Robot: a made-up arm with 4 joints. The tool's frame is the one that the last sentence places.
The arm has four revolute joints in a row. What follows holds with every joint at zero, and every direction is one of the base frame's. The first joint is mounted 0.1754 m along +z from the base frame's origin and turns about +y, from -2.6 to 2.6 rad. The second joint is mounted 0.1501 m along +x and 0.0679 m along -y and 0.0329 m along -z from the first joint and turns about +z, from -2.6 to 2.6 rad. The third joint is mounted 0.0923 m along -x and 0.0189 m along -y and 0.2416 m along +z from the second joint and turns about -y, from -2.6 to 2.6 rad. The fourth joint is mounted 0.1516 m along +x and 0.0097 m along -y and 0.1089 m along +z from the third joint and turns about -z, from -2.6 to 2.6 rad. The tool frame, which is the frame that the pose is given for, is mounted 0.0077 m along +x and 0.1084 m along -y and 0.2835 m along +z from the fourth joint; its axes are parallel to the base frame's.
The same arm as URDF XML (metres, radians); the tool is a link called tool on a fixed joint. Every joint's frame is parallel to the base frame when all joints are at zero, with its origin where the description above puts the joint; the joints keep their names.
<robot name="arm">
  <link name="base"/>
  <link name="link1"/>
  <link name="link2"/>
  <link name="link3"/>
  <link name="link4"/>
  <link name="tool"/>
  <joint name="joint 1" type="revolute">
    <parent link="base"/>
    <child link="link1"/>
    <origin xyz="0.0000 0.0000 0.1754"/>
    <axis xyz="0 1 0"/>
    <limit lower="-2.6000" upper="2.6000"/>
  </joint>
  <joint name="joint 2" type="revolute">
    <parent link="link1"/>
    <child link="link2"/>
    <origin xyz="0.1501 -0.0679 -0.0329"/>
    <axis xyz="0 0 1"/>
    <limit lower="-2.6000" upper="2.6000"/>
  </joint>
  <joint name="joint 3" type="revolute">
    <parent link="link2"/>
    <child link="link3"/>
    <origin xyz="-0.0923 -0.0189 0.2416"/>
    <axis xyz="0 -1 0"/>
    <limit lower="-2.6000" upper="2.6000"/>
  </joint>
  <joint name="joint 4" type="revolute">
    <parent link="link3"/>
    <child link="link4"/>
    <origin xyz="0.1516 -0.0097 0.1089"/>
    <axis xyz="0 0 -1"/>
    <limit lower="-2.6000" upper="2.6000"/>
  </joint>
  <joint name="tool_fixed" type="fixed">
    <parent link="link4"/>
    <child link="tool"/>
    <origin xyz="0.0077 -0.1084 0.2835"/>
  </joint>
</robot>

